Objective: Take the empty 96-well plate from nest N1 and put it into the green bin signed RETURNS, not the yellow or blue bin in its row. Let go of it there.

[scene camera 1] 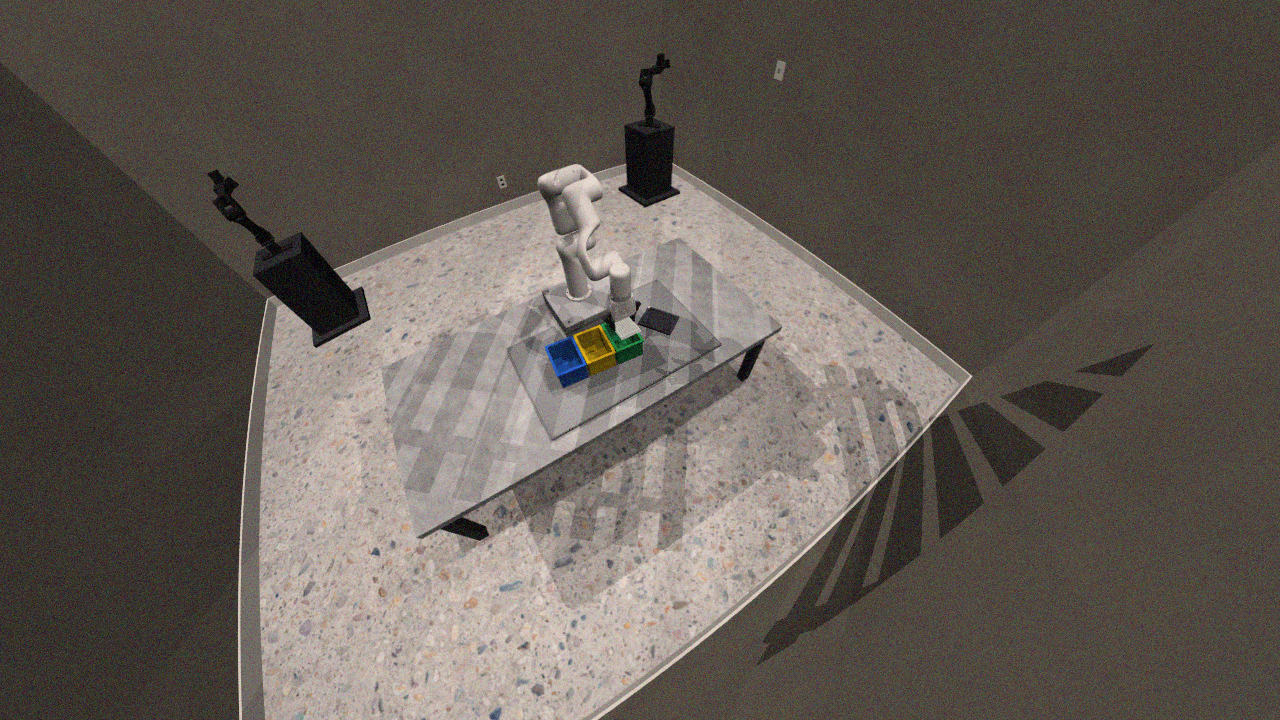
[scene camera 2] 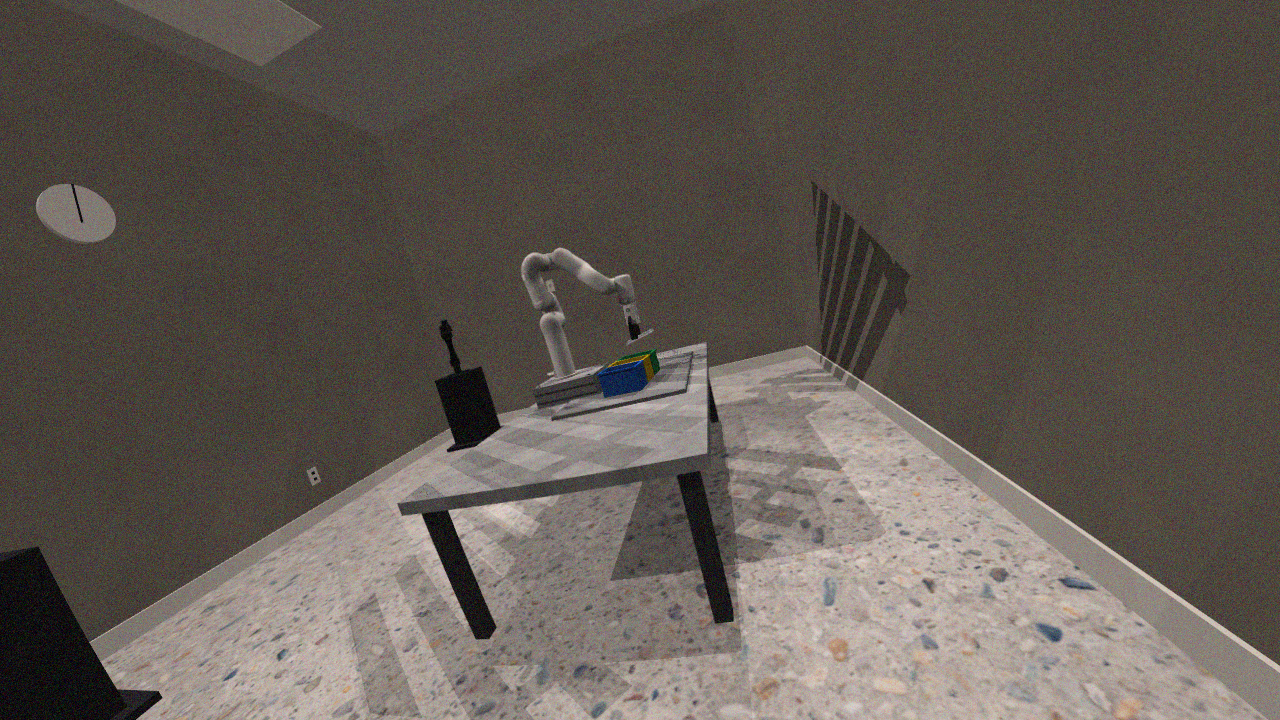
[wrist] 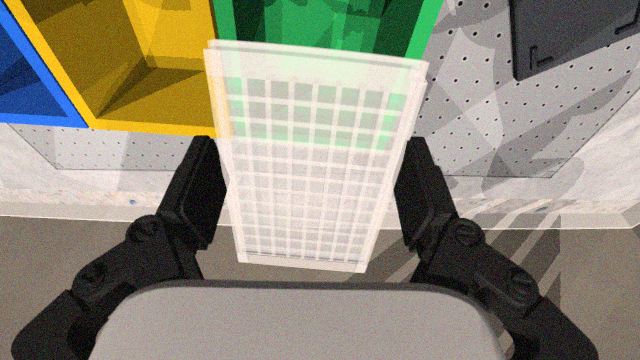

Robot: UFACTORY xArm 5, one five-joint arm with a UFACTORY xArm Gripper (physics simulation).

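Places are measured from the arm's base along level axes (x ahead, y right, z down), in centimetres.
Where they show: gripper, fingertip midpoint: (scene camera 1: 622,324) (scene camera 2: 636,338) (wrist: 309,157); arm's base, origin of the base link: (scene camera 1: 579,292) (scene camera 2: 566,376).
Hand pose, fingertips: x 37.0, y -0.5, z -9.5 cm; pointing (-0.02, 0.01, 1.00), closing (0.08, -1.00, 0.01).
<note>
Each offset is from my fingertips to the top centre of the thing. Level surfaces: height alone.
My gripper (scene camera 1: 625,321) (scene camera 2: 634,332) (wrist: 309,157) is shut on the clear, whitish 96-well plate @(dx +1.7, dy +0.2, dz -2.6 cm) (scene camera 1: 629,328) (scene camera 2: 640,337) (wrist: 310,170), its black fingers on the plate's two long sides. The plate looks slightly tilted in scene camera 2 and is held in the air above the row of bins. In the wrist view its far end overlaps the near part of the green bin (scene camera 1: 634,351) (scene camera 2: 656,360) (wrist: 426,25), and its near end reaches outside the bin. The RETURNS sign cannot be read. No label N1 can be made out.
The yellow bin @(dx -4.5, dy +12.2, dz +7.7 cm) (scene camera 1: 600,366) (wrist: 150,128) stands against the green bin, with the blue bin (scene camera 1: 572,375) (scene camera 2: 623,380) (wrist: 45,121) beyond it. A dark flat nest @(dx -4.1, dy -23.0, dz +15.9 cm) (scene camera 1: 658,320) (wrist: 575,42) lies on the green bin's other side, on the perforated grey board @(dz +17.7 cm) (scene camera 1: 559,416) (wrist: 470,145).
</note>
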